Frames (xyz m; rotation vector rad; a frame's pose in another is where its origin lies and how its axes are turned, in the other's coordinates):
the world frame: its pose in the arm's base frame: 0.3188 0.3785 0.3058 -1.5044 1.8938 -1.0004
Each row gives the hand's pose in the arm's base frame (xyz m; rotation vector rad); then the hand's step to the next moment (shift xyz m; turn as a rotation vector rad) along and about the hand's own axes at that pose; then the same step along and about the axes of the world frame.
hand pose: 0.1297 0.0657 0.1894 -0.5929 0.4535 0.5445
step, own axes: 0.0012 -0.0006 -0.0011 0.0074 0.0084 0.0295
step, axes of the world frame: 0.0004 0.0003 0.0017 -0.0273 -0.0132 -0.0087
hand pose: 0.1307 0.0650 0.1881 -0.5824 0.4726 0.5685
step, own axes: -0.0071 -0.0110 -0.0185 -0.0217 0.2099 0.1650
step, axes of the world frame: 0.0216 0.0039 0.0058 -0.2042 0.0430 -0.1679
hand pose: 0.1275 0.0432 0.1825 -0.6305 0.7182 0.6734
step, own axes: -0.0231 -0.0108 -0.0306 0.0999 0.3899 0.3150
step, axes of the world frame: 0.0392 0.0039 -0.0061 -0.4552 0.1183 -0.2001
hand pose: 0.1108 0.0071 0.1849 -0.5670 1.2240 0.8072
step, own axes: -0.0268 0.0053 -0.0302 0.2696 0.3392 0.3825
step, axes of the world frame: 0.0324 -0.0025 -0.0246 -0.5459 0.1840 -0.0471
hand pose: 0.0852 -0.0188 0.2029 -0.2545 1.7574 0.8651
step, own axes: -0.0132 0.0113 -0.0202 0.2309 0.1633 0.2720
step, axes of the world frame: 0.0133 -0.0068 -0.0221 -0.3545 0.1635 0.0400
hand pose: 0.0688 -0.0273 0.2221 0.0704 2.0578 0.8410
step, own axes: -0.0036 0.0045 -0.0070 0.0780 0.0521 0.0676
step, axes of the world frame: 0.0029 -0.0040 -0.0076 -0.1001 0.0578 -0.0009
